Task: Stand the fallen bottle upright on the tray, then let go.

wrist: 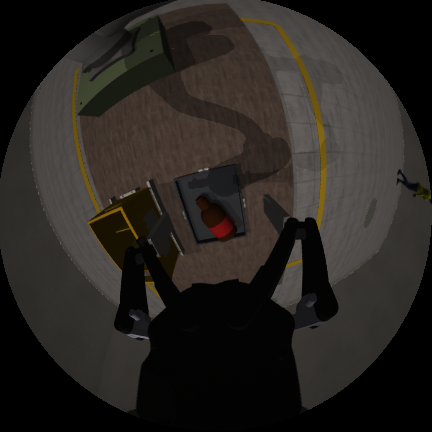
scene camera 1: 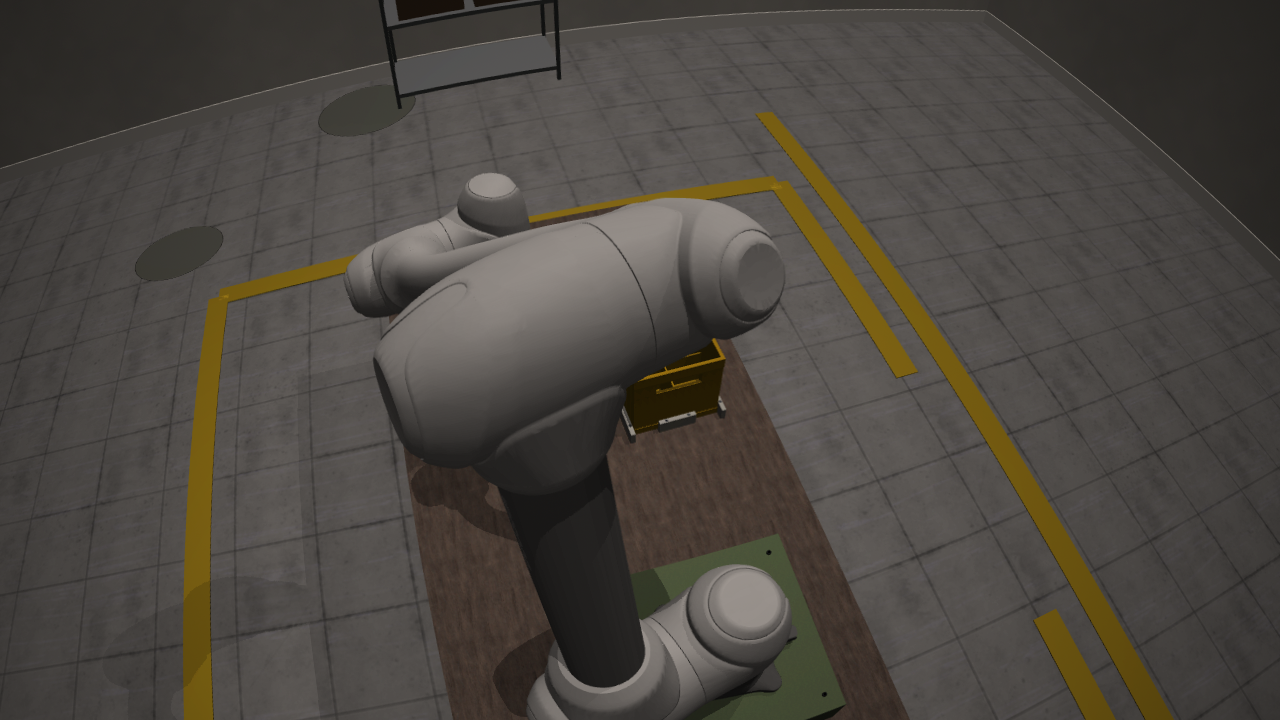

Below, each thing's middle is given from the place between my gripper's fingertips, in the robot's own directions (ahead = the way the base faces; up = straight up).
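There's the bottle (wrist: pixel 212 214), and my hand is 19 cm above it, 12 cm short of it and 1 cm to the left of it.
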